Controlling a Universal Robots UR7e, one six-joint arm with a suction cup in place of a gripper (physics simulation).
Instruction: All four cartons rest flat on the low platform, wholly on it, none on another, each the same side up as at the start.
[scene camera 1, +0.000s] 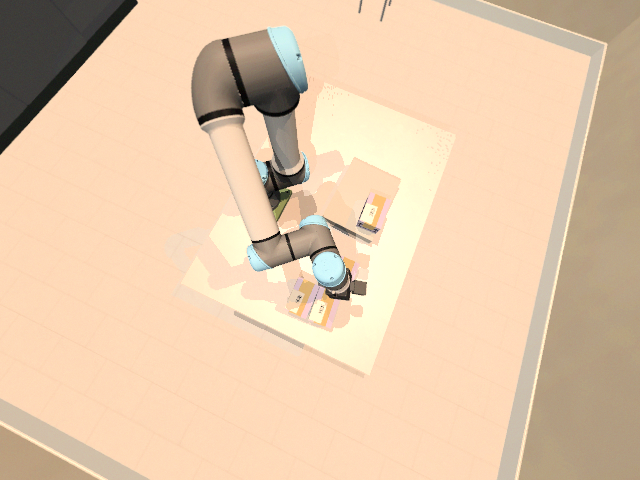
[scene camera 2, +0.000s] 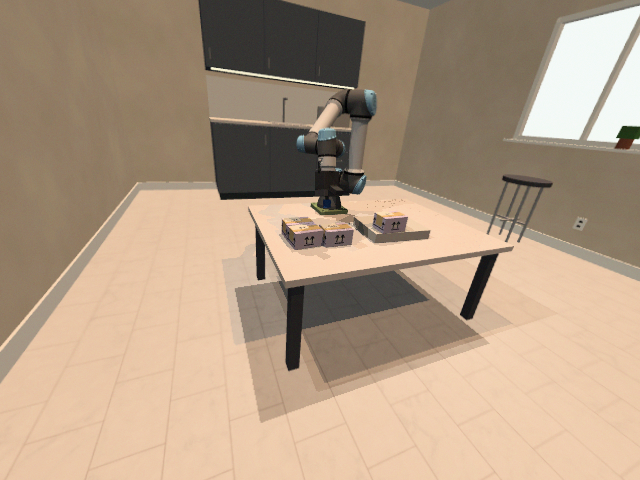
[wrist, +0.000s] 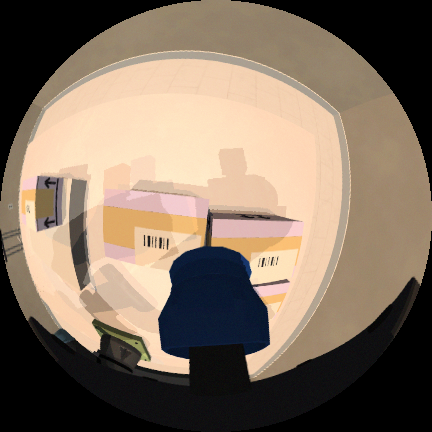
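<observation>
Three cartons with pink and orange tops and barcode labels stand close together on the table. In scene camera 1, two of them show and the arm's wrist covers the third. In scene camera 2 all three show. The wrist view shows them too. A fourth carton rests flat on the low grey platform. My dark blue suction cup hangs just above the cluster of three and holds nothing.
The table carries the arm's green base plate behind the cartons. A stool stands to the right of the table. Dark cabinets line the back wall.
</observation>
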